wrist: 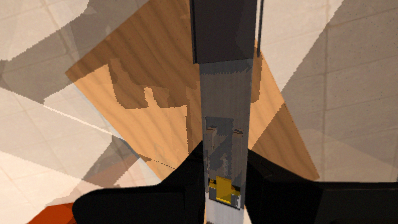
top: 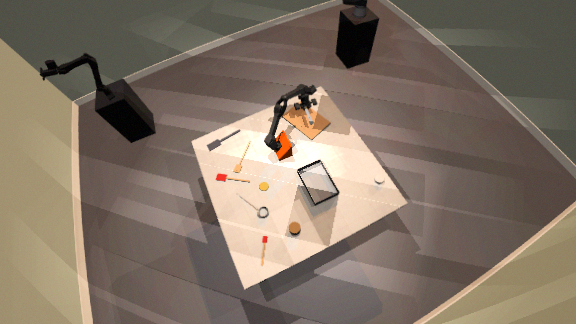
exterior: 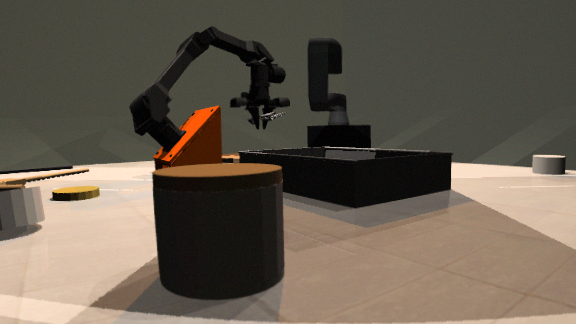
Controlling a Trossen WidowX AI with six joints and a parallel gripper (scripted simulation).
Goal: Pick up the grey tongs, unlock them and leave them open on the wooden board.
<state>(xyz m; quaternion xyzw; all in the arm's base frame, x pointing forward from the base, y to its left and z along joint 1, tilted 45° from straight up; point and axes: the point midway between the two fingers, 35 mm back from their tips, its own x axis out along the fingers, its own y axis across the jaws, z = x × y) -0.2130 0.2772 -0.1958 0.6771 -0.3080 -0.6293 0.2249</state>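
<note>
My gripper tip is 30 mm short of the wooden board, 10 mm to the left of it and 90 mm above it. Round my gripper tip: yellow lock piece 40 mm above; then roasting tin 600 mm ahead, 170 mm to the right, 70 mm below; then yellow disc 460 mm ahead, 560 mm to the right, 90 mm below.
</note>
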